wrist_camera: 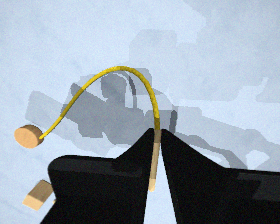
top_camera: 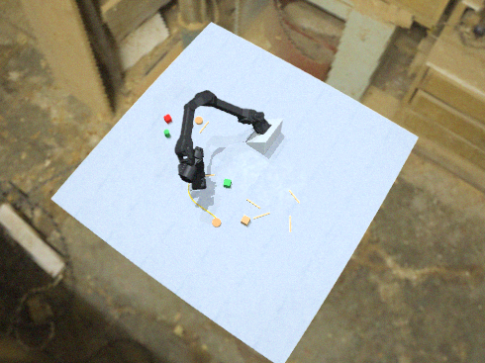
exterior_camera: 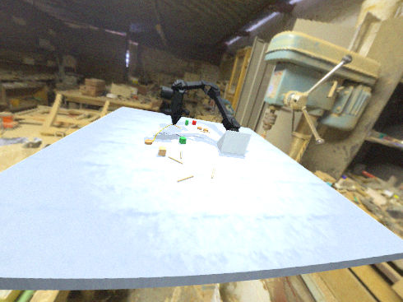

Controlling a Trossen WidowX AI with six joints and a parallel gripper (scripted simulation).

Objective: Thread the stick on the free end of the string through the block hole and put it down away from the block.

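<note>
Now: gripper tip 100 mm to the right of the green cube, 70 mm past it and 50 mm above it. Also, from my gripper tip: round wooden button: 190 mm to the left, 100 mm ahead, 60 mm below; tan cube: 290 mm to the left, 50 mm below, 10 mm ahead; thin wooden stick: 10 mm to the left, 10 mm behind.
</note>
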